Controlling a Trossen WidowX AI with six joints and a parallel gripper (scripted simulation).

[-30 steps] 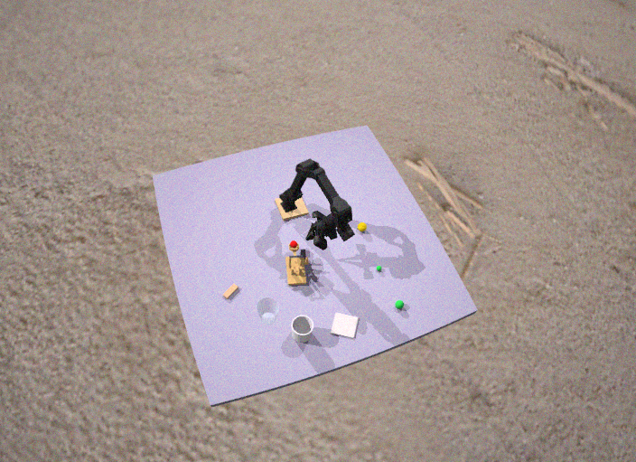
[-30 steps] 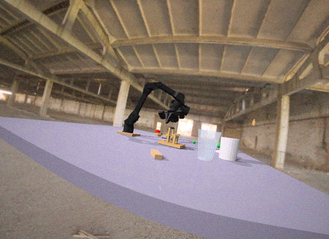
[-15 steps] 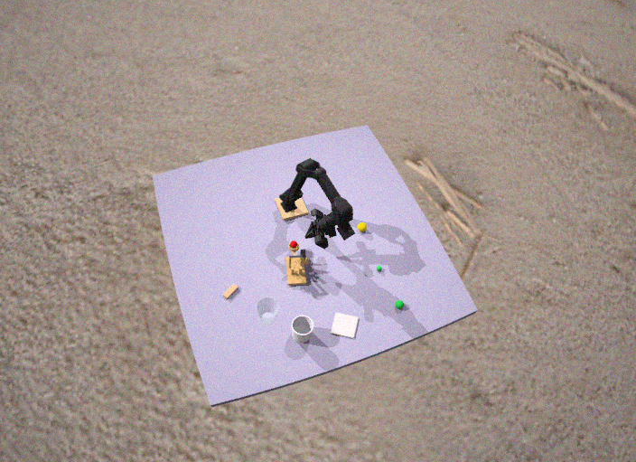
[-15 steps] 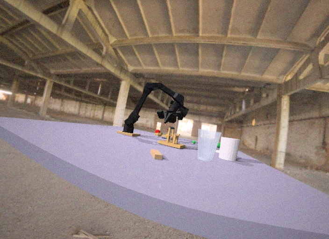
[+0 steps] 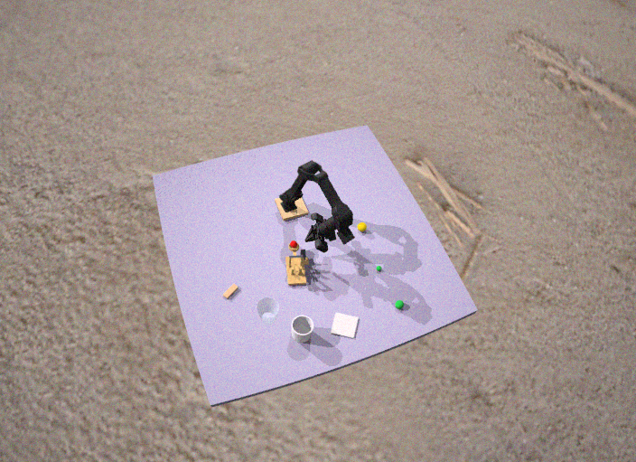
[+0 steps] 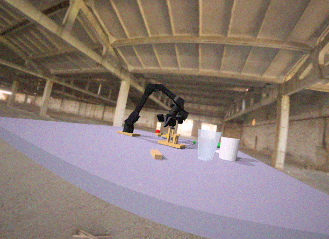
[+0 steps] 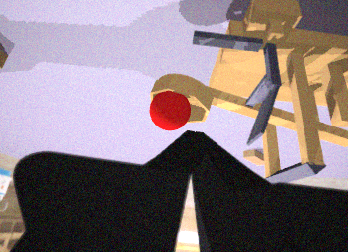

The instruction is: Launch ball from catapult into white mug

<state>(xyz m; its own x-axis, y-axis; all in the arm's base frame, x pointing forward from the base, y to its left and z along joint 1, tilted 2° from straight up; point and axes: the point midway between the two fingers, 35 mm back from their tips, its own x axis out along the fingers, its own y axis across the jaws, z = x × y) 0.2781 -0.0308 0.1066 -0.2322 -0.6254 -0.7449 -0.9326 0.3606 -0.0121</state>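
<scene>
The red ball is 4 cm to the right of my gripper tip, 4 cm below it and 3 cm behind it. Round my gripper tip: wooden catapult (5 cm to the right, 5 cm below, 4 cm ahead); then clear glass (29 cm to the right, 23 cm ahead, 7 cm below); then yellow ball (31 cm to the left, 8 cm below).
</scene>
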